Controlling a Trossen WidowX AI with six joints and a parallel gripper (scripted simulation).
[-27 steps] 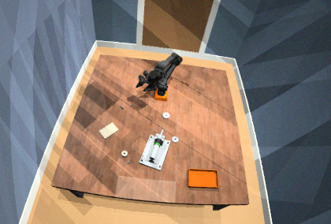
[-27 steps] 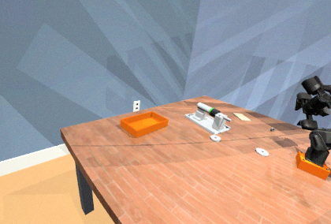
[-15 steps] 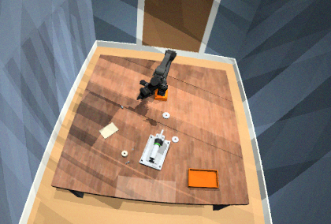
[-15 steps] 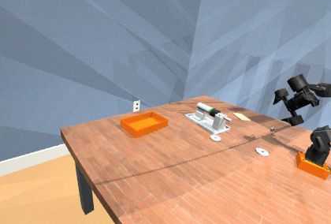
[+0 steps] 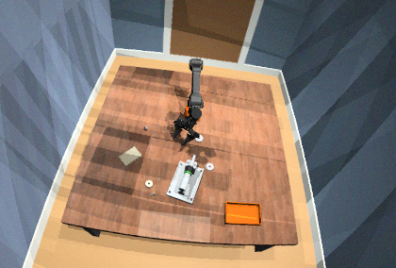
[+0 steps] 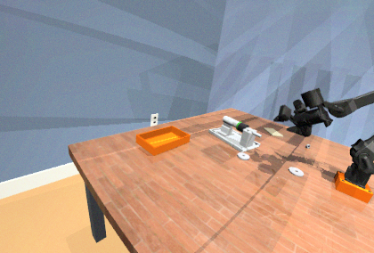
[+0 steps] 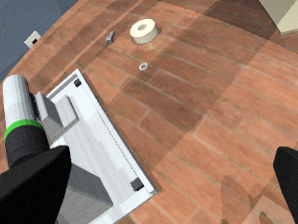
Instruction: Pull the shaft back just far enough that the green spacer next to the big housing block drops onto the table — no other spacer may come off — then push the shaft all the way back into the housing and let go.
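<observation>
Now: gripper tip 130 mm short of the grey shaft, 100 mm to the right of it and 50 mm above it. Also, from my gripper tip: card: 270 mm to the right, 130 mm below, 100 mm ahead; then green spacer: 160 mm ahead, 100 mm to the left, 50 mm below; then grey washer: 210 mm to the left, 130 mm below, 40 mm ahead.
</observation>
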